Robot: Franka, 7 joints.
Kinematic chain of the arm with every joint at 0, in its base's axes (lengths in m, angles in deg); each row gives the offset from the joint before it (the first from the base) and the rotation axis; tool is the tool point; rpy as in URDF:
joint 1: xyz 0 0 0.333 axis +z
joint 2: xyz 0 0 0 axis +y
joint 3: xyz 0 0 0.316 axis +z
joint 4: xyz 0.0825 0 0 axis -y
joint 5: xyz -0.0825 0 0.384 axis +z
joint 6: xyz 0 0 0 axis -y
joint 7: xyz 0.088 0 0 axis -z
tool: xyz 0 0 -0.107 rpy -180 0 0
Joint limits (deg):
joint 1: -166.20..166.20
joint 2: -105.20..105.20
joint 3: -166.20..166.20
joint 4: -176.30..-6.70
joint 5: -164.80..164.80
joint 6: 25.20..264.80
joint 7: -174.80..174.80
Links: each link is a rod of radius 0.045 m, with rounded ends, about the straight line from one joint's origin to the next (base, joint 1, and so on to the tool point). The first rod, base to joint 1, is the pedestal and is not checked.
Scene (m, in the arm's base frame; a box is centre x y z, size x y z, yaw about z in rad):
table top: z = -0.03
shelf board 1: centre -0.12 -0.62 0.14 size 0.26 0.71 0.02 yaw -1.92
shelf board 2: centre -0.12 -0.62 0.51 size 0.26 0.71 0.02 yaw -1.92
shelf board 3: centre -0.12 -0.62 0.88 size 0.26 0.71 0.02 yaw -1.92
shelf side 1: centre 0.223 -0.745 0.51 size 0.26 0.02 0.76 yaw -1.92
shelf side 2: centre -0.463 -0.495 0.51 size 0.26 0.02 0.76 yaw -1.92
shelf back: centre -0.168 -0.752 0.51 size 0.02 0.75 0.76 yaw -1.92
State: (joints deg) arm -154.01 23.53 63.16 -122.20 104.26 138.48 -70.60
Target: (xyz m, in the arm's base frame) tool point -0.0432 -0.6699 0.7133
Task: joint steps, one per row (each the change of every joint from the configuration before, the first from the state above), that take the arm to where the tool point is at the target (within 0.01 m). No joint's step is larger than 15 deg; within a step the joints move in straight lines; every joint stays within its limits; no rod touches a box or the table.
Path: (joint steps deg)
1: 5.86 -12.82 -1.39 -8.17 1.22 5.00 0.00
2: 5.85 -12.82 -1.40 -8.17 1.21 4.99 0.00
3: 5.86 -12.81 -1.39 -8.18 1.22 5.00 0.00
4: 5.86 -12.82 -1.40 -8.17 1.22 5.00 0.00
5: 0.55 -6.22 -6.31 10.15 1.48 3.14 0.00
6: 0.55 -6.21 -6.30 10.15 1.48 3.14 0.00
7: 0.56 -6.22 -6.31 10.15 1.48 3.15 0.00
8: -3.37 14.25 5.62 9.52 -1.56 -6.50 0.00
9: -3.37 14.25 5.61 9.52 -1.55 -6.50 0.00
10: -3.37 14.24 5.62 9.52 -1.56 -6.50 0.00
11: -3.36 14.25 5.61 9.52 -1.56 -6.49 0.00
12: -3.37 14.25 5.62 9.52 -1.56 -6.50 0.00

